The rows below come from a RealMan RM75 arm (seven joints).
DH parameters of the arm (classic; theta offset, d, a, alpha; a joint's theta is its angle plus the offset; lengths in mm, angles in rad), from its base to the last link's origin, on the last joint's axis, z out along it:
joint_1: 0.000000 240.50 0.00 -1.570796
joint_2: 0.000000 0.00 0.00 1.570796
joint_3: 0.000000 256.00 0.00 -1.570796
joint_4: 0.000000 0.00 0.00 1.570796
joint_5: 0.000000 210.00 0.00 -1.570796
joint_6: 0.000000 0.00 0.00 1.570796
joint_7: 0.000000 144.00 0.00 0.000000
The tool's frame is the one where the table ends.
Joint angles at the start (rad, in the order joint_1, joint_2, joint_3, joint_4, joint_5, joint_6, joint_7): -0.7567 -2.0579 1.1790 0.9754 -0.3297 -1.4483 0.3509
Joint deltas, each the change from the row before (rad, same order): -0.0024 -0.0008 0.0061 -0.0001 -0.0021 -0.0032 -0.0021; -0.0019 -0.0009 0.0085 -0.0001 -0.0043 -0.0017 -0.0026; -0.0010 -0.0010 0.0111 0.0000 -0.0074 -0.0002 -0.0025; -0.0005 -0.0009 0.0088 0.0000 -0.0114 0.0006 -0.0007; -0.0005 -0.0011 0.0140 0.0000 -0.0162 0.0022 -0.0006; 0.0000 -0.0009 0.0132 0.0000 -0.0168 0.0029 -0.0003; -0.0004 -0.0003 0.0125 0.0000 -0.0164 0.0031 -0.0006; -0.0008 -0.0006 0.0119 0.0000 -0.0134 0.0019 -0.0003; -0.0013 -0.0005 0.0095 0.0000 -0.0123 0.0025 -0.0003; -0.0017 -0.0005 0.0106 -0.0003 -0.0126 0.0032 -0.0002; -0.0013 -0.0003 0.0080 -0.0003 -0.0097 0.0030 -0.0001
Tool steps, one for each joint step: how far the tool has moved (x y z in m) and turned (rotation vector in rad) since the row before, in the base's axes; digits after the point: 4 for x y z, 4 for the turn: 0.0015 -0.0003 -0.0012 -0.0060 0.0008 -0.0016; 0.0017 -0.0003 -0.0017 -0.0063 -0.0001 -0.0028; 0.0018 -0.0005 -0.0023 -0.0070 -0.0017 -0.0041; 0.0020 -0.0004 -0.0023 -0.0062 -0.0068 -0.0044; 0.0028 -0.0006 -0.0033 -0.0089 -0.0087 -0.0077; 0.0026 -0.0006 -0.0032 -0.0080 -0.0096 -0.0072; 0.0026 -0.0004 -0.0028 -0.0068 -0.0093 -0.0070; 0.0024 -0.0005 -0.0026 -0.0076 -0.0068 -0.0067; 0.0024 -0.0002 -0.0022 -0.0055 -0.0071 -0.0063; 0.0026 -0.0002 -0.0024 -0.0059 -0.0068 -0.0073; 0.0019 -0.0001 -0.0018 -0.0040 -0.0053 -0.0057
